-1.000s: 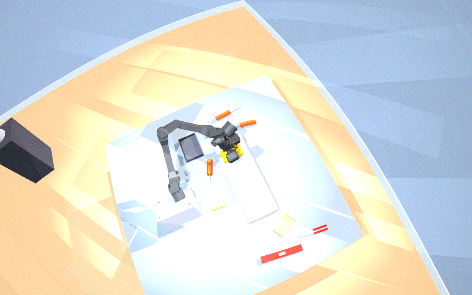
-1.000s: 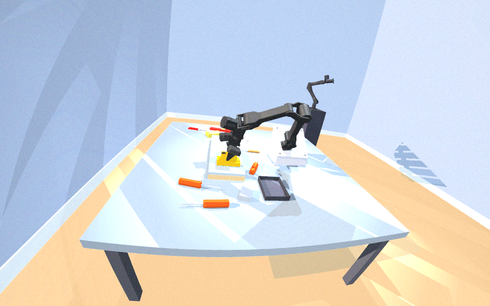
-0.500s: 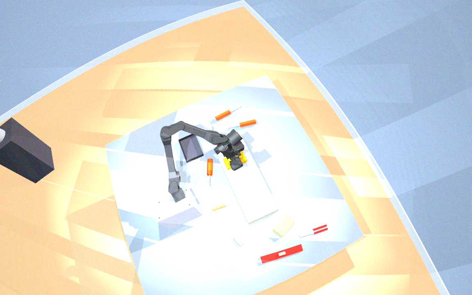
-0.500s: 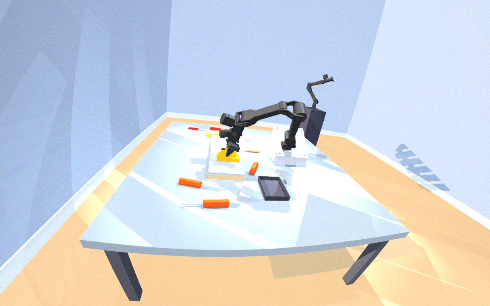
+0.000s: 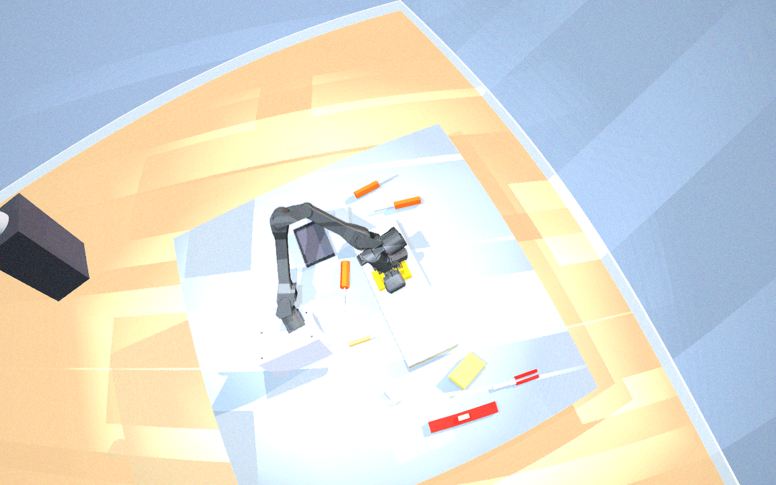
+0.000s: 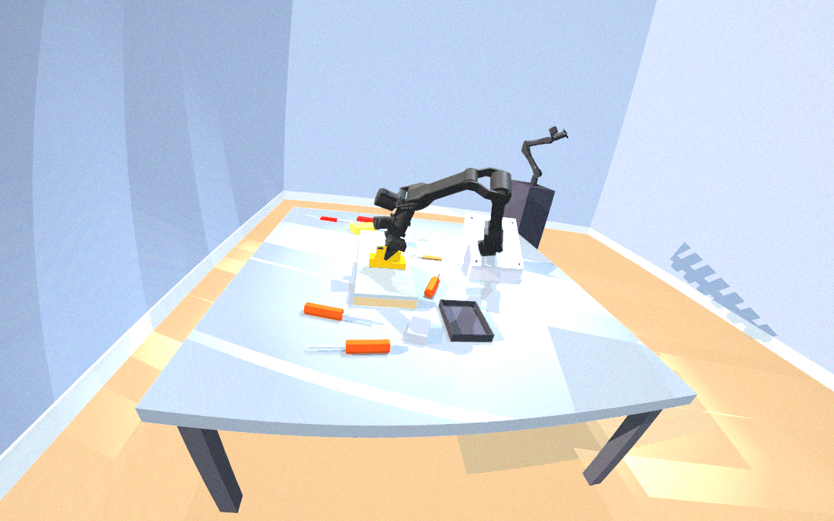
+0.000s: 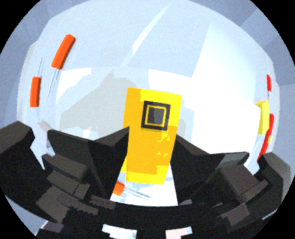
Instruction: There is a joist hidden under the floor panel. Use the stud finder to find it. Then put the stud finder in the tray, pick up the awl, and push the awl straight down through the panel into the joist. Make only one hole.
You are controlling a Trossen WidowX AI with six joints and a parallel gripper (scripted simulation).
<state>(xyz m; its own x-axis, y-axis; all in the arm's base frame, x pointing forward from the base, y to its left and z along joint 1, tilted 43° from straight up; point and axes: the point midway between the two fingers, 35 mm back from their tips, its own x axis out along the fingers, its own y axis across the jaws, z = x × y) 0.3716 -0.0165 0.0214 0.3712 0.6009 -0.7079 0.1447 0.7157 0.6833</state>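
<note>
Now: the dark tray 29 cm to the left of my gripper tip, 18 cm behind it and 5 cm below it. Also, from my gripper tip: awl: 19 cm behind, 14 cm to the right, 6 cm below; then stud finder: 2 cm above, 1 cm ahead; then square light: 3 cm above, 2 cm ahead.
</note>
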